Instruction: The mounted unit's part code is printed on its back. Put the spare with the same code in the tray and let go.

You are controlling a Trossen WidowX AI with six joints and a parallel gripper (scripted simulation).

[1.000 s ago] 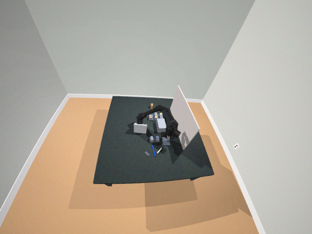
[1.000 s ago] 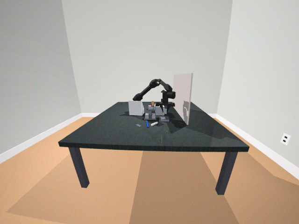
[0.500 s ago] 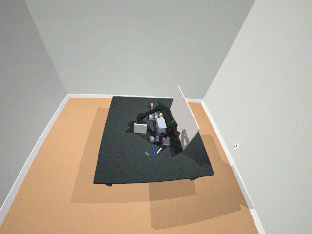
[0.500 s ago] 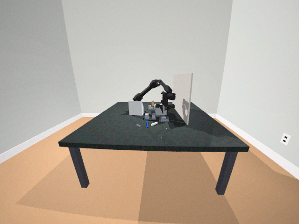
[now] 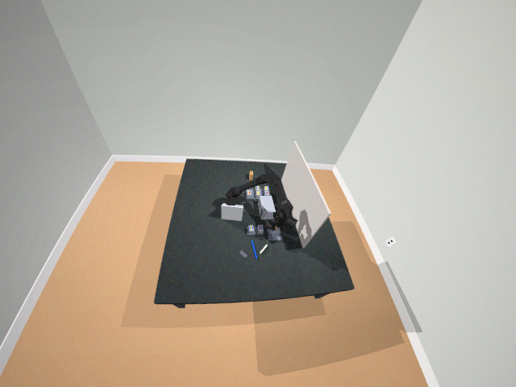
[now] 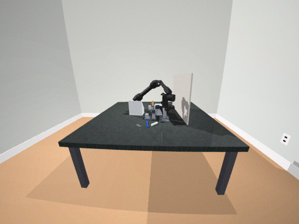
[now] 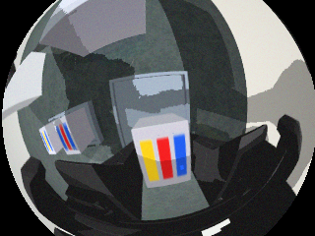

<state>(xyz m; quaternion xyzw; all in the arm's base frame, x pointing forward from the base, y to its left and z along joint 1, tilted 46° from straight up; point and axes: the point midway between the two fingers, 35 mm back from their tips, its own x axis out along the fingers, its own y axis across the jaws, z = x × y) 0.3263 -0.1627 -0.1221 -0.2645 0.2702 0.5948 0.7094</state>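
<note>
My gripper tip is now 30 mm below the grey spare. From my gripper tip the other things lie so: white stick: 120 mm to the right, 110 mm behind, 40 mm below; then grey tray: 40 mm below; then blue pen: 170 mm behind, 120 mm to the right, 40 mm below.
</note>
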